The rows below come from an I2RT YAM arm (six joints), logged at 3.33 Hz.
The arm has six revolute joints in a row. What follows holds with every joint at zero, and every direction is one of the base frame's.
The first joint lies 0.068 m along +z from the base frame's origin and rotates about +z.
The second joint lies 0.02 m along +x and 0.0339 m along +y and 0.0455 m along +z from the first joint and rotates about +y.
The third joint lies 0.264 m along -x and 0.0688 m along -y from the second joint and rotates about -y.
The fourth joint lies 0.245 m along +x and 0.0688 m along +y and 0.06 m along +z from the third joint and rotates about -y.
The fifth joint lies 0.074 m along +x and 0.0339 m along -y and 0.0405 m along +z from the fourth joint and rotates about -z.
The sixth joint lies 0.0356 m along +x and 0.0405 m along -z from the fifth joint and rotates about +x.
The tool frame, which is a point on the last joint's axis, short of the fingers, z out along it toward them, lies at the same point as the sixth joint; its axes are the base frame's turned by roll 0, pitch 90 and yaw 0 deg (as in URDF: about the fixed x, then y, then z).
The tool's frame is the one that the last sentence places.
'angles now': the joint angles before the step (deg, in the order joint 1, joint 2, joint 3, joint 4, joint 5, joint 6). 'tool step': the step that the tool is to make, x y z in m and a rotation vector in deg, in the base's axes. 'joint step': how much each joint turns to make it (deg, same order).
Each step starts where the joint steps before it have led.
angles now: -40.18, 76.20, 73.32, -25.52, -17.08, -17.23
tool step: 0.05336, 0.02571, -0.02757, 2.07, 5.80, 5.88
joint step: 9.90, 7.09, 1.64, -0.31, 4.28, 0.69
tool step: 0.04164, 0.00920, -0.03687, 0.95, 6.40, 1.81
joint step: 4.94, 8.41, 1.79, 0.55, 3.78, 0.18
